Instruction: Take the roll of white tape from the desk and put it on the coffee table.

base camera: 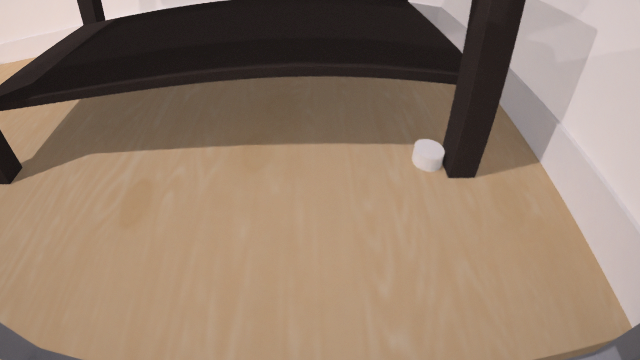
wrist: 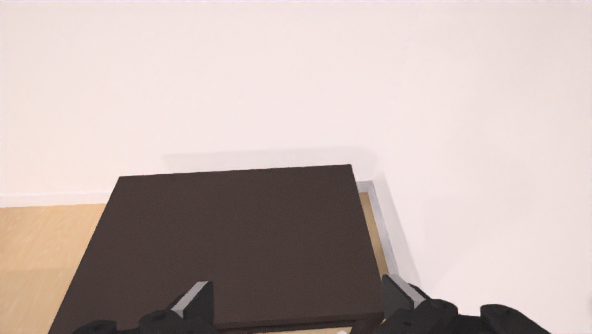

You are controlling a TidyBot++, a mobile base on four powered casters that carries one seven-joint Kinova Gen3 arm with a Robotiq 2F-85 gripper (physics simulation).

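Note:
A short white cylinder, which looks like the roll of white tape, sits upright on the floor close beside the front right leg of a dark brown table; a sliver of white shows at the bottom edge of the wrist view. The dark table, which looks like the coffee table, has a flat top and a lower shelf. My gripper is open with nothing between its fingers, and shows over the near part of the tabletop in the wrist view. The desk does not show as such in either view.
The table's lower shelf spans between its legs. A white wall with a baseboard runs along the right side, near the right leg. Another wall stands behind the table. Wood floor lies in front and at the left.

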